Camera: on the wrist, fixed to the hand. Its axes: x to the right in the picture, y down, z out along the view.
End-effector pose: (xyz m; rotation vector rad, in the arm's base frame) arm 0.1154 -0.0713 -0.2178 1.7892 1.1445 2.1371
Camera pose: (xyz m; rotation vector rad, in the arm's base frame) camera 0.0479 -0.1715 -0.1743 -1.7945 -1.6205 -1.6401
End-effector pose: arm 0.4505 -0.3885 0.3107 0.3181 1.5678 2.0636
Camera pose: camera 0.3804 -0.4894 0.3480 0.5983 2.1114 1.5753
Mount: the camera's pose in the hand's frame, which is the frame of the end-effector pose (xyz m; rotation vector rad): -0.0002 0.0730 -0.1056 0.5739 -0.0496 0.0370
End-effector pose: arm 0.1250 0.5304 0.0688 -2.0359 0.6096 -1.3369
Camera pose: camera 0.0243 0.4535 0.0479 -1.5738 0.2017 -1.2556
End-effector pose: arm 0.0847 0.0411 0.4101 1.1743 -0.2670 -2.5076
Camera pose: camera 0.1836 -0.0278 0.3660 1.2815 -1.0648 -2.5017
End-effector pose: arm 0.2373 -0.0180 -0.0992 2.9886 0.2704 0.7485
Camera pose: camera 0.1988 -0.0893 0.0003 -2.5577 -0.3645 -0.5005
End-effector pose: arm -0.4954 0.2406 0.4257 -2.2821 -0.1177 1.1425
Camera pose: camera -0.4281 0.1318 0.4362 -1.7532 0.2104 1.0811
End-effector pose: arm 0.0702 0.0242 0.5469 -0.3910 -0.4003 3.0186
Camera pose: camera 0.0951 -0.0201 0.4290 -0.2749 0.4710 2.9939
